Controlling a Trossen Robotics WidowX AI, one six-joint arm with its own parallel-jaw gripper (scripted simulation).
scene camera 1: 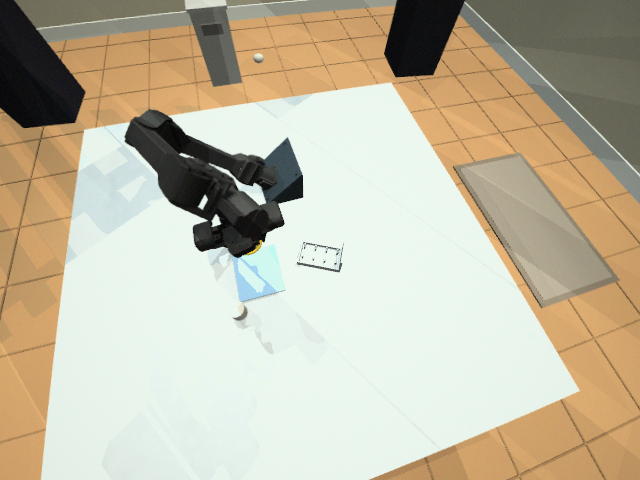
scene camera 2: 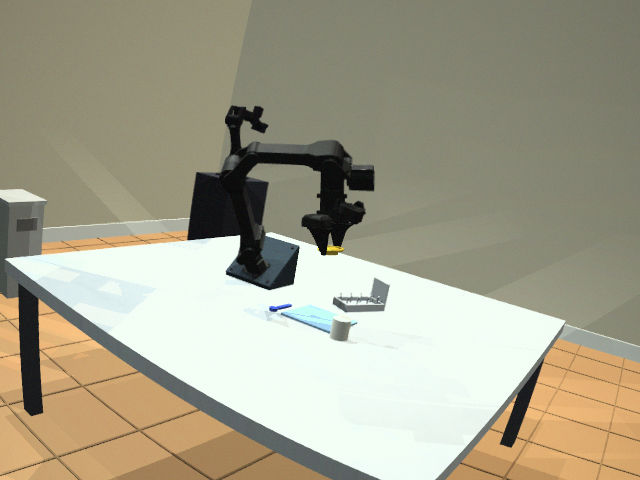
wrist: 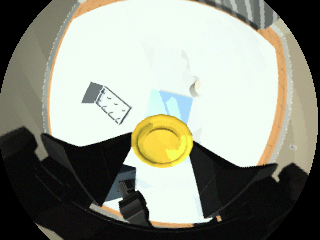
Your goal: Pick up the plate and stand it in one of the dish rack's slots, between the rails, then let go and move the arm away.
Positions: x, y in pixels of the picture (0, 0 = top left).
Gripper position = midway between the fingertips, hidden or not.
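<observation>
Yellow plate (wrist: 162, 141), carried by my gripper (scene camera 2: 330, 253).
</observation>
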